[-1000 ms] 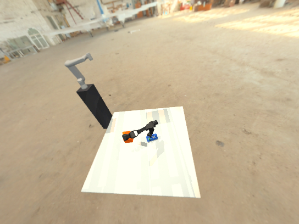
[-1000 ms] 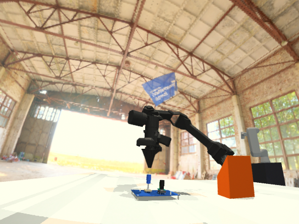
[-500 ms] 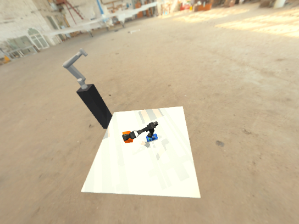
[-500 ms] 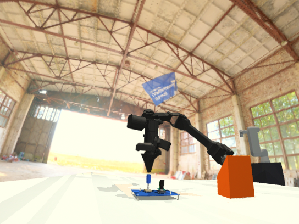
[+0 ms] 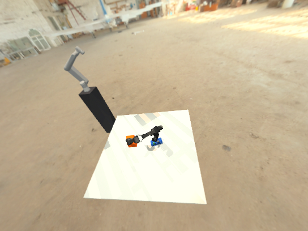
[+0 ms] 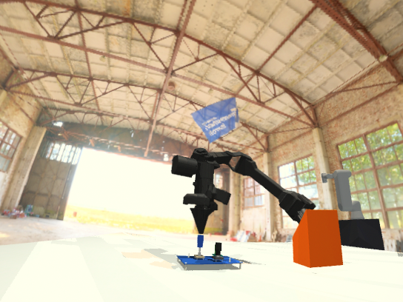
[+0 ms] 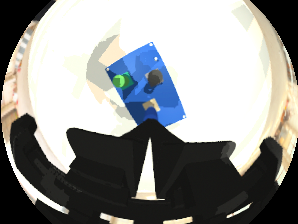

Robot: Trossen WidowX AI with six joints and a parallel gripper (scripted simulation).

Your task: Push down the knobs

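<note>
Now: the blue knob 2 cm below my gripper tip. From my gripper tip the other things lie so: black knob 5 cm behind, 4 cm below, 1 cm to the left.
</note>
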